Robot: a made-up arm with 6 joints. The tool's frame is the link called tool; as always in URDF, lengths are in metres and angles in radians. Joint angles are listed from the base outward. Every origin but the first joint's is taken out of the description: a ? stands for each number. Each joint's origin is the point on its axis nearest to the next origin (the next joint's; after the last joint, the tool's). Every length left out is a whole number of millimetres.
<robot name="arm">
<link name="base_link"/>
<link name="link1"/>
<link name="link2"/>
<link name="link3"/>
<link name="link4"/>
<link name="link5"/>
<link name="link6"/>
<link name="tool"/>
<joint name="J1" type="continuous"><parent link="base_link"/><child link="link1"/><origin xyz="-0.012 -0.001 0.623"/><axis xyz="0 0 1"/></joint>
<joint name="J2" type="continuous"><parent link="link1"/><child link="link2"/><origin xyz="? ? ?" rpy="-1.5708 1.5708 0"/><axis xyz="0 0 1"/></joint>
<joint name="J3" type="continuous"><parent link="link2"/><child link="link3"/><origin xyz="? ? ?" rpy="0 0 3.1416"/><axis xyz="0 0 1"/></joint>
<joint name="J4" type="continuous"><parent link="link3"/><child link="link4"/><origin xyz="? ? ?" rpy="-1.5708 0 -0.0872"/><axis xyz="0 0 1"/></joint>
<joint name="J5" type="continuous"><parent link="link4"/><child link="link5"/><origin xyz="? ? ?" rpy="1.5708 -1.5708 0"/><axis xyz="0 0 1"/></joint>
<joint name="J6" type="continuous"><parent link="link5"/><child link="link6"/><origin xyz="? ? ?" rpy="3.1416 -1.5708 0"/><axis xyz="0 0 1"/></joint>
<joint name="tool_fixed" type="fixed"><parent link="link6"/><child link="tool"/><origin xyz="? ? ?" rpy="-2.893 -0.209 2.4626"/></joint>
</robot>
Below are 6 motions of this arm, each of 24 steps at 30 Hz.
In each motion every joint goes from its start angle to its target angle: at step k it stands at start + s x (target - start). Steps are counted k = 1, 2, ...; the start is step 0. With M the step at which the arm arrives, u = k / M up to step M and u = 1 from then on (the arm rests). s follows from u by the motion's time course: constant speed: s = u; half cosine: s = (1 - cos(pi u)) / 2; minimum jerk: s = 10 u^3 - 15 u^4 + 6 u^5.
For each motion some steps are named. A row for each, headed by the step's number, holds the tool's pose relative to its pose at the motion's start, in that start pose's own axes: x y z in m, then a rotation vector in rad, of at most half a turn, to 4 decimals.
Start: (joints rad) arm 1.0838 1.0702 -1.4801 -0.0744 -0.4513 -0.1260
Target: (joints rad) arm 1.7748 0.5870 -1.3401 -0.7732 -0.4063 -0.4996
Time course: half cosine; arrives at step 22
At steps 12, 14, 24:
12: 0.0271 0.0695 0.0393 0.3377 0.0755 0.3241
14: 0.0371 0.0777 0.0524 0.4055 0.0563 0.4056
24: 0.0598 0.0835 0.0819 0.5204 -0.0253 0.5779

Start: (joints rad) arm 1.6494 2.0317 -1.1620 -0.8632 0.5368 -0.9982
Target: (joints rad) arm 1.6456 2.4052 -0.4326 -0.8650 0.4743 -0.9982
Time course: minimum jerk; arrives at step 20
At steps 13, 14, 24:
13: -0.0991 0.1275 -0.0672 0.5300 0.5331 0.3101
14: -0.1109 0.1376 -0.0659 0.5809 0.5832 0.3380
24: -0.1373 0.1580 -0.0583 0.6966 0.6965 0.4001

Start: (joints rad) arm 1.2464 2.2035 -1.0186 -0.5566 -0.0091 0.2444
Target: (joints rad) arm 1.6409 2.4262 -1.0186 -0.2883 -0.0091 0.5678
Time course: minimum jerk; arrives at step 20
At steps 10, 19, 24:
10: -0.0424 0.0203 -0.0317 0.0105 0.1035 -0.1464
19: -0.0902 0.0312 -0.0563 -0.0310 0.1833 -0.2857
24: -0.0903 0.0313 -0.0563 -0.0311 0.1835 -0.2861

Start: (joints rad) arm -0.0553 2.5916 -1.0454 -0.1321 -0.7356 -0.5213
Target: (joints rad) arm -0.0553 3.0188 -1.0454 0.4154 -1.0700 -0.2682
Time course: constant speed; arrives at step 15
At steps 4, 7, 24:
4: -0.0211 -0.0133 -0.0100 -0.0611 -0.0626 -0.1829
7: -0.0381 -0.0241 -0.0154 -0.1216 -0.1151 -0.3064
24: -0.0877 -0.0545 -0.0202 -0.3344 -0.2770 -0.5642

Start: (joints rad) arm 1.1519 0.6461 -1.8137 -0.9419 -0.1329 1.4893
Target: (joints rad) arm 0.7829 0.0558 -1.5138 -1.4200 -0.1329 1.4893
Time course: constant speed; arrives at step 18
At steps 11, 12, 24:
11: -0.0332 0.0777 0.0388 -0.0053 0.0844 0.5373
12: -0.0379 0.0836 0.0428 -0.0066 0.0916 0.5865
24: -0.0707 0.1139 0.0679 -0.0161 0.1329 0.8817

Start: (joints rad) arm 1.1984 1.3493 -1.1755 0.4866 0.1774 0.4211
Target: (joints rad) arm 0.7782 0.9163 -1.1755 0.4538 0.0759 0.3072
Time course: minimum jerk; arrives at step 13
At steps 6, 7, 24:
6: 0.0111 0.0493 0.0448 0.2416 -0.1236 0.1388
7: 0.0112 0.0630 0.0617 0.3182 -0.1681 0.1931
24: 0.0001 0.0943 0.1137 0.5316 -0.3075 0.3765

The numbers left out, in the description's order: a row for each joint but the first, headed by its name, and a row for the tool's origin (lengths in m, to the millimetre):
J2: -0.016 -0.02 0
J3: -0.037 0.21 0
J4: 0.024 0.198 0
J5: -0.007 -0.036 0
J6: 0.052 -0.005 0
tool: 0.004 -0.006 0

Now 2 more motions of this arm.
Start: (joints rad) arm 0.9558 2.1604 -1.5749 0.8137 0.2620 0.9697
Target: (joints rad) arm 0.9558 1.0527 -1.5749 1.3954 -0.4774 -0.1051
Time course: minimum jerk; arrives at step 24
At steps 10, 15, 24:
10: -0.1084 0.0580 0.1013 0.3991 0.4409 0.1904
15: -0.1686 0.0969 0.2580 0.9087 0.7099 0.3080
24: -0.1670 0.1056 0.3812 1.2651 0.7622 0.3006

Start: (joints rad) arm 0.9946 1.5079 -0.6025 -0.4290 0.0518 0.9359
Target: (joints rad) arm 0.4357 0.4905 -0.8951 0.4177 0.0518 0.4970
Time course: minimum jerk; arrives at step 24
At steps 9, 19, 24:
9: 0.0201 0.0598 0.0463 0.3772 -0.1783 -0.0983
19: -0.0141 0.1232 0.2333 1.2839 -0.5213 -0.0785
24: -0.0269 0.1218 0.2509 1.3691 -0.5443 -0.0520

